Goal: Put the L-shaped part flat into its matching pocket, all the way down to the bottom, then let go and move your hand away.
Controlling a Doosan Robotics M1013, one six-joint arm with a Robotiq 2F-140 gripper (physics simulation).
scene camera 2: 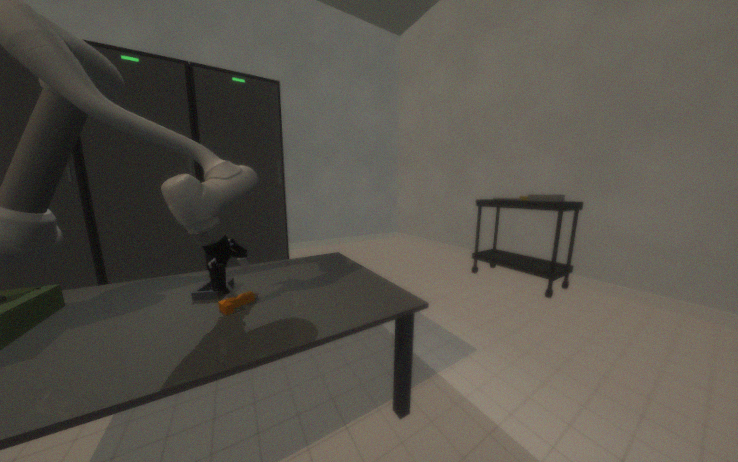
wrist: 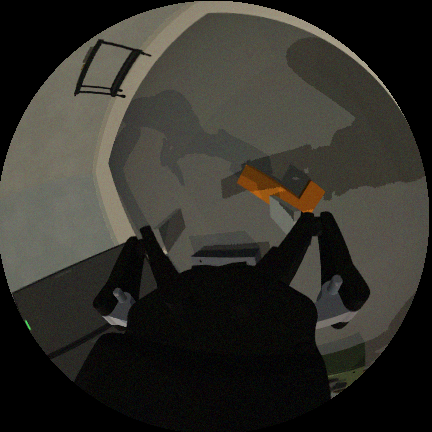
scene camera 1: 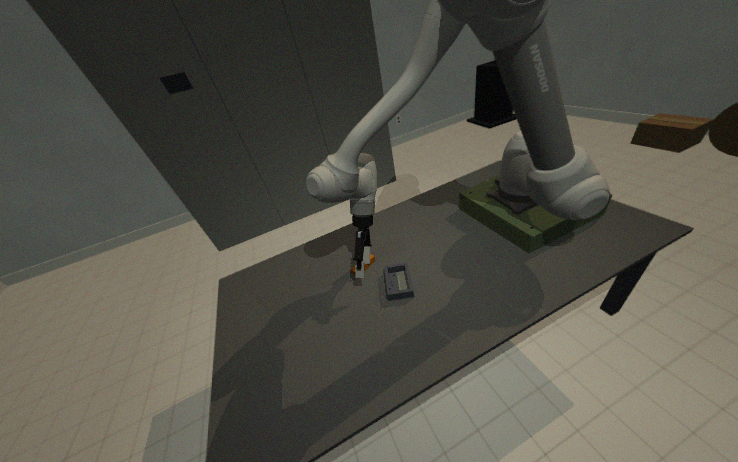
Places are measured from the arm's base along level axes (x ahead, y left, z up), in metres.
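Pixels of known places: gripper, fingertip midpoint: (scene camera 2: pixel 241 283) (wrist: pixel 224 211) (scene camera 1: pixel 363 270); arm's base, link origin: (scene camera 1: pixel 518 196).
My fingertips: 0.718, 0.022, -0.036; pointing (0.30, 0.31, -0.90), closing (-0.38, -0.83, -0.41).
For each thing: its top centre in the pictures, then the offset to it from my fingertips, as dx, dy, dz. Level surfaces: height alone.
- orange L-shaped part, top centre: (wrist: pixel 279 185) (scene camera 1: pixel 360 260) (scene camera 2: pixel 238 298) -0.007, -0.079, -0.023
- small grey tray, top centre: (wrist: pixel 223 277) (scene camera 1: pixel 397 277) (scene camera 2: pixel 214 284) -0.104, +0.085, -0.018
- dark table, surface height: dz -0.055
The orange L-shaped part (scene camera 1: pixel 371 260) (scene camera 2: pixel 237 302) (wrist: pixel 312 195) lies on the table, outside the tray. The small grey tray (scene camera 1: pixel 400 295) (scene camera 2: pixel 203 296) (wrist: pixel 225 260) with the pocket stands close beside it; a pale area shows inside it in scene camera 1. My gripper (scene camera 1: pixel 363 264) (scene camera 2: pixel 230 275) (wrist: pixel 224 211) is open and empty, low over the table by the part. In the wrist view the right fingertip overlaps the part's near edge, and the left fingertip is well away from it. Whether a fingertip touches the part cannot be told. The fingers hide some of the part in scene camera 1.
The dark table (scene camera 1: pixel 326 348) (scene camera 2: pixel 305 326) carries the green base block (scene camera 1: pixel 503 223) (scene camera 2: pixel 32 313) under the arm. Tall dark cabinets (scene camera 1: pixel 261 136) (scene camera 2: pixel 239 163) stand behind the table. A black cart (scene camera 2: pixel 528 204) stands away from the table by the wall.
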